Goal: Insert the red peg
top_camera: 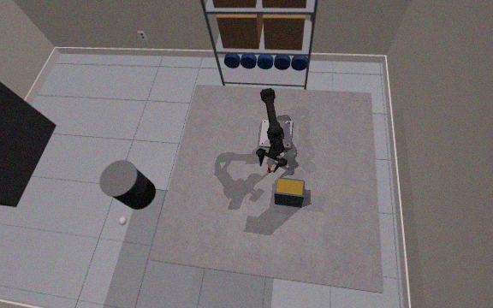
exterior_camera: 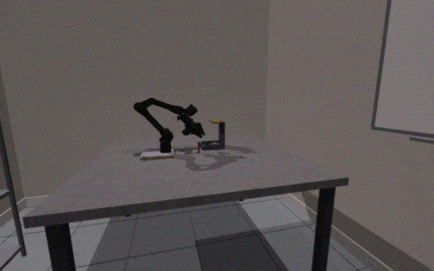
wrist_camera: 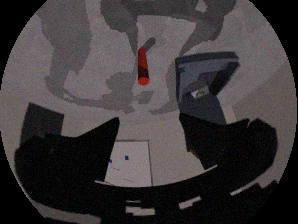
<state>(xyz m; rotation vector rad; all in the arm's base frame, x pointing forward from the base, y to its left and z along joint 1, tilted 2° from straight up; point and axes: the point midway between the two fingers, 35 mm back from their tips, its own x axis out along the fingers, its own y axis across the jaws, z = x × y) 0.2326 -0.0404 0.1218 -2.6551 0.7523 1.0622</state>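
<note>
Now: the red peg 3 cm behind my gripper tip, 1 cm to the left of it and 8 cm below it. The rest, counted from my gripper tip: dark back wall: 19 cm ahead, 11 cm to the left, 1 cm below; then yellow roof: 15 cm ahead, 12 cm to the left, 8 cm above.
</note>
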